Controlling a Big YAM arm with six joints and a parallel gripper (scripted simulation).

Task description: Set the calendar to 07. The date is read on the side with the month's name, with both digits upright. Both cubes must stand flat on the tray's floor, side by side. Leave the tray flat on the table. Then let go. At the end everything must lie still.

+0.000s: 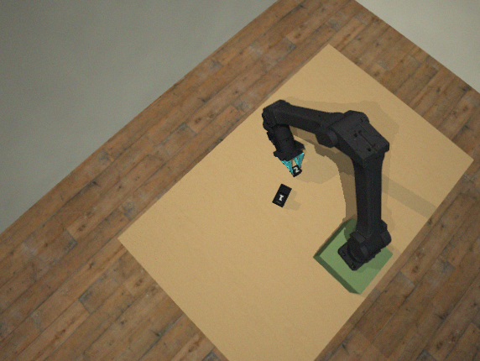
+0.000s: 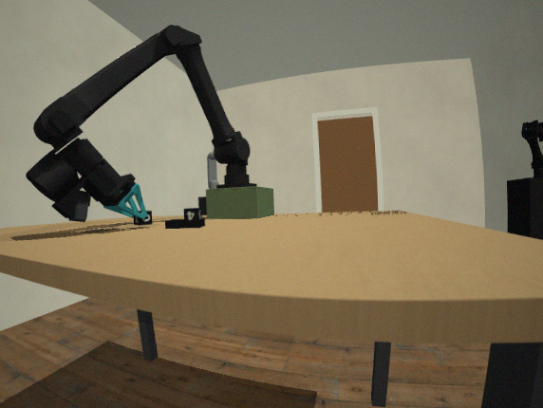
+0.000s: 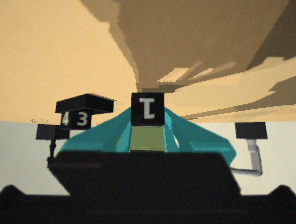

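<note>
Now: the black calendar tray 50 mm behind my hand, 100 mm to the left of it and 20 mm below it. From my hand the other things lie so: digit cube 10 mm behind, 10 mm below.
</note>
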